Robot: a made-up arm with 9 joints. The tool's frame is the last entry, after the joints.
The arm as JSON. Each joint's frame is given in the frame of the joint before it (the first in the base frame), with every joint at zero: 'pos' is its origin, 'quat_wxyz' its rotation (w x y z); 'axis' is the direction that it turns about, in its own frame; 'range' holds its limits. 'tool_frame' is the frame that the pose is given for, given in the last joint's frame.
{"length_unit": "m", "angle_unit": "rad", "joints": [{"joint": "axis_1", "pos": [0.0, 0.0, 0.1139], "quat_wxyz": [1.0, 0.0, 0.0, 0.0], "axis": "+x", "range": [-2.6, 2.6]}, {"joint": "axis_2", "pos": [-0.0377, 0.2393, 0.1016], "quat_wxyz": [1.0, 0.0, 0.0, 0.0], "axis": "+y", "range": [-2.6, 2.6]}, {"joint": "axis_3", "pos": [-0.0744, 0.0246, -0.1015], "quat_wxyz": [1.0, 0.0, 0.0, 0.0], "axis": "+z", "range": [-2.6, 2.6]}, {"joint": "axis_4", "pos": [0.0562, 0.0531, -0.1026], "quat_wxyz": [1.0, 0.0, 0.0, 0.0], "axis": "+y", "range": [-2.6, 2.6]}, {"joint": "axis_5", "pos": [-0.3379, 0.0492, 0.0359], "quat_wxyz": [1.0, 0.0, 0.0, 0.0], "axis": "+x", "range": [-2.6, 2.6]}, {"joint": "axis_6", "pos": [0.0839, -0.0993, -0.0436], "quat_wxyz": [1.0, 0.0, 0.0, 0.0], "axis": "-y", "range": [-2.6, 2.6]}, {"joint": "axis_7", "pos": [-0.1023, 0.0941, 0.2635], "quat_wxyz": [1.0, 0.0, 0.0, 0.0], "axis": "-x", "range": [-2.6, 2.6]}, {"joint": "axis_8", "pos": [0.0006, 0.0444, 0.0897], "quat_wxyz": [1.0, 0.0, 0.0, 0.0], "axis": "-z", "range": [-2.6, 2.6]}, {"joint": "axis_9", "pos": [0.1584, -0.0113, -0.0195], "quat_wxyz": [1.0, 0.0, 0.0, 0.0], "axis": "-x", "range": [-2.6, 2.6]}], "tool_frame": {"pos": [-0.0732, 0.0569, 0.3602], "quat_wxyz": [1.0, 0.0, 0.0, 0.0]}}
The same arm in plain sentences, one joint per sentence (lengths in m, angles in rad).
The arm has nine revolute joints in a row. What follows holds with every joint at zero, and every direction is one of the base frame's. Joint 1 is mounted 0.1139 m along +z from the base frame's origin and rotates about +x, from -2.6 to 2.6 rad. Joint 2 is mounted 0.0377 m along -x and 0.2393 m along +y and 0.1016 m along +z from joint 1 and rotates about +y, from -2.6 to 2.6 rad. Joint 3 is mounted 0.0744 m along -x and 0.0246 m along +y and 0.1015 m along -z from joint 2 and rotates about +z, from -2.6 to 2.6 rad. Joint 4 is mounted 0.0562 m along +x and 0.0531 m along +y and 0.1026 m along -z from joint 3 and rotates about +y, from -2.6 to 2.6 rad. Joint 5 is mounted 0.3379 m along -x and 0.0492 m along +y and 0.0359 m along +z from joint 4 and rotates about +x, from -2.6 to 2.6 rad. Joint 6 is mounted 0.0839 m along +x and 0.0993 m along -y and 0.0436 m along -z from joint 5 and rotates about -y, from -2.6 to 2.6 rad. Joint 7 is mounted 0.1023 m along -x and 0.0941 m along +y and 0.2635 m along +z from joint 6 and rotates about -x, from -2.6 to 2.6 rad. Joint 8 is mounted 0.0006 m along +x and 0.0444 m along +y and 0.0897 m along +z from joint 7 and rotates about -z, from -2.6 to 2.6 rad. Joint 9 is mounted 0.1584 m along +x and 0.0113 m along -y and 0.0195 m along -z from joint 8 and rotates about -x, from -2.6 to 2.6 rad. The tool frame, which is the frame that the pose is given for, is mounted 0.0732 m along -x and 0.0569 m along +y and 0.3602 m along +z from joint 9; its axes are parallel to the base frame's.
